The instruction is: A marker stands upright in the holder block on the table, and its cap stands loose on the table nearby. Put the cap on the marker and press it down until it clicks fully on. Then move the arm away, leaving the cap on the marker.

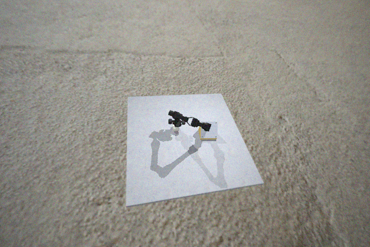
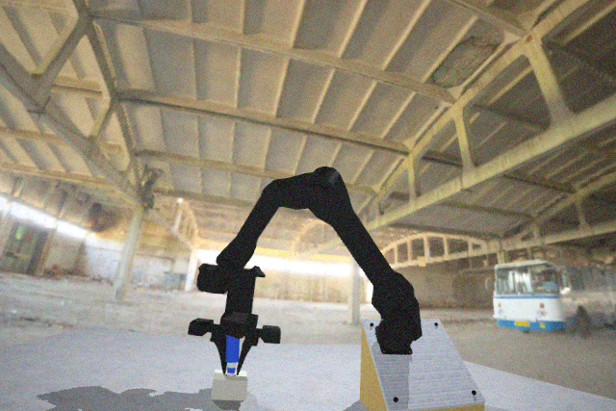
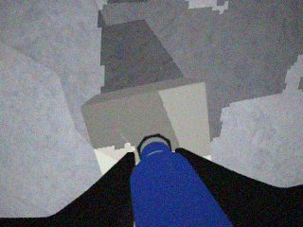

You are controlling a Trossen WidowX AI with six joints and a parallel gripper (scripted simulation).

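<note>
Now: the beige holder block 20 mm below my gripper tip. Also, from my gripper tip: blue cap: 50 mm above.
</note>
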